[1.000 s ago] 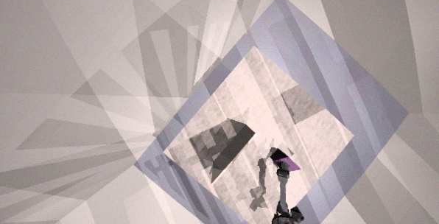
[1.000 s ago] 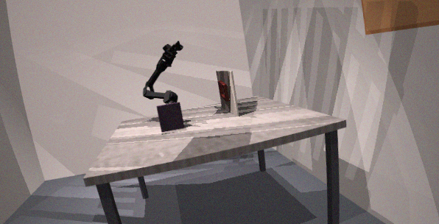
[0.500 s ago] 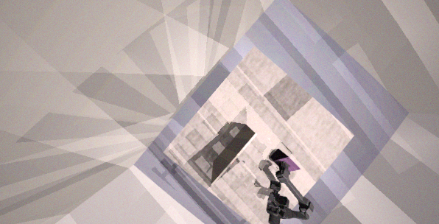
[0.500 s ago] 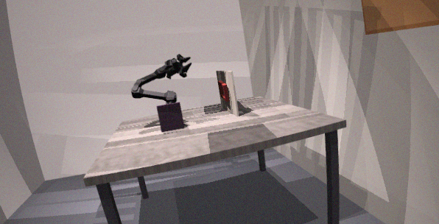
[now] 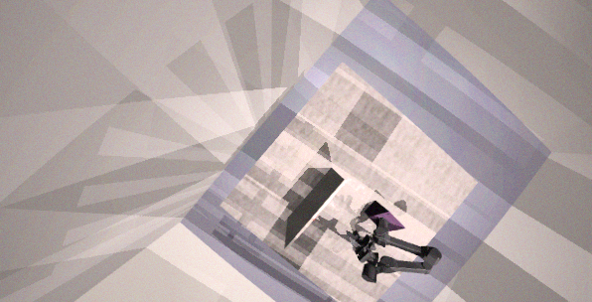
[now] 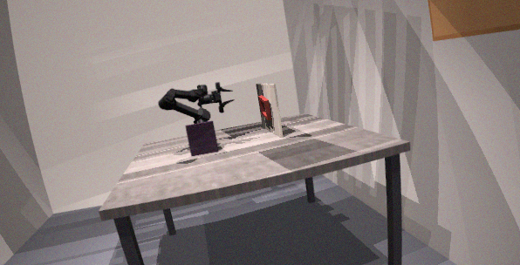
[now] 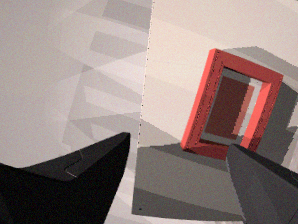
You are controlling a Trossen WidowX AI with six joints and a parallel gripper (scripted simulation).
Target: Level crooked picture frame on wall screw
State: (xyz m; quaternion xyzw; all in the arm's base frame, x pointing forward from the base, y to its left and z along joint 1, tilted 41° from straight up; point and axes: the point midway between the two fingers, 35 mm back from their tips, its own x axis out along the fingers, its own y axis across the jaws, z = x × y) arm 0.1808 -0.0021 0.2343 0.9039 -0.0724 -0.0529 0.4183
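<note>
Right now the red picture frame is 19 cm ahead of my gripper tip and 11 cm below it. The rest, counted from my gripper tip: wall panel (20 cm ahead, 12 cm below, 1 cm to the left).
</note>
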